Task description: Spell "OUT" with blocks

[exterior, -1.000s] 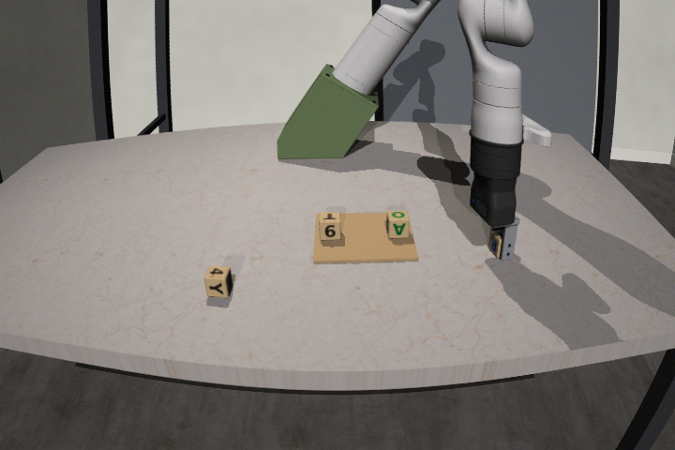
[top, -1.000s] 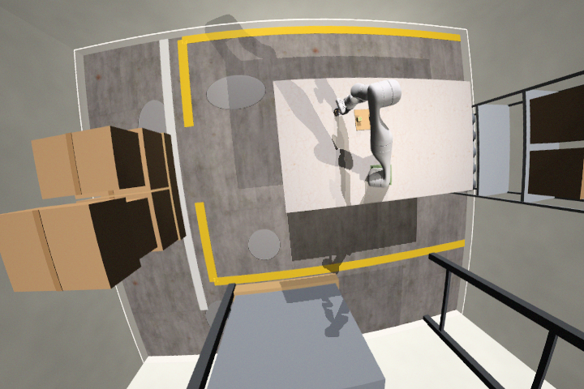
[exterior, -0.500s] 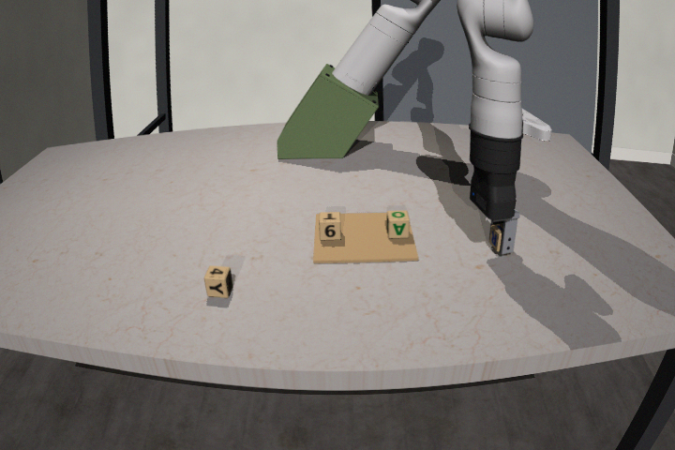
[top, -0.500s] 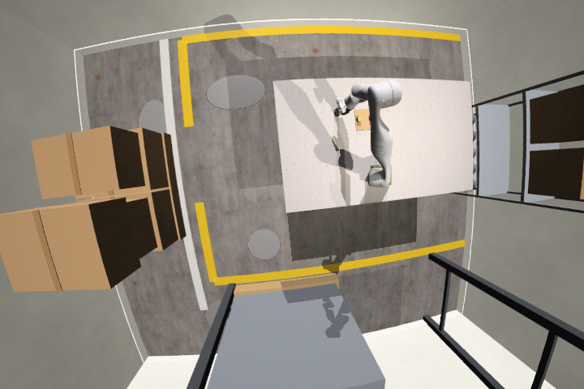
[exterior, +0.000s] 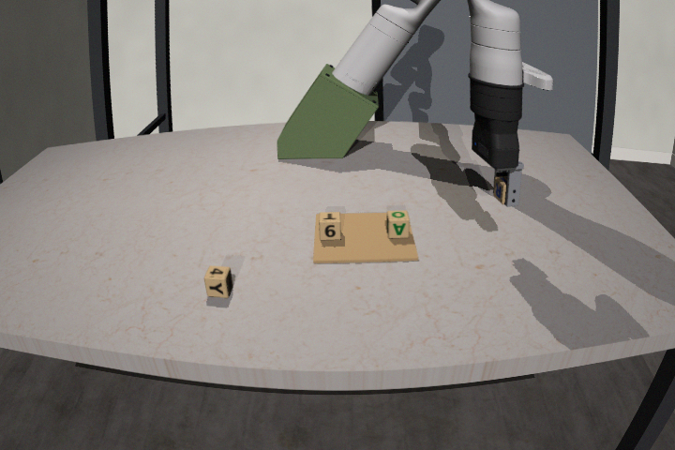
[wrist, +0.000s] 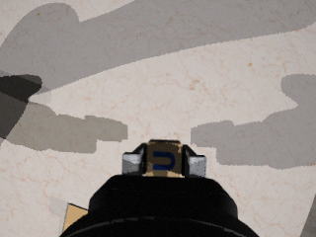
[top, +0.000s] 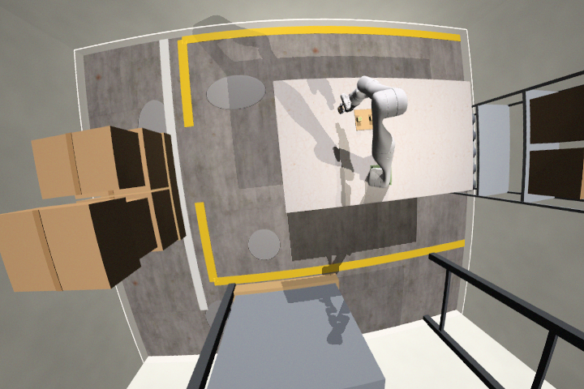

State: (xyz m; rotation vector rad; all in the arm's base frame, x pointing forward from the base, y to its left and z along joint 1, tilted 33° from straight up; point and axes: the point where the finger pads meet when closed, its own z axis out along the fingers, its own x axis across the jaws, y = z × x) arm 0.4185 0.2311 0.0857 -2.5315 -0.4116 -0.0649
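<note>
Right now my hand is 3 cm past the tan mat, 20 cm to the left of it and 10 cm above it.
</note>
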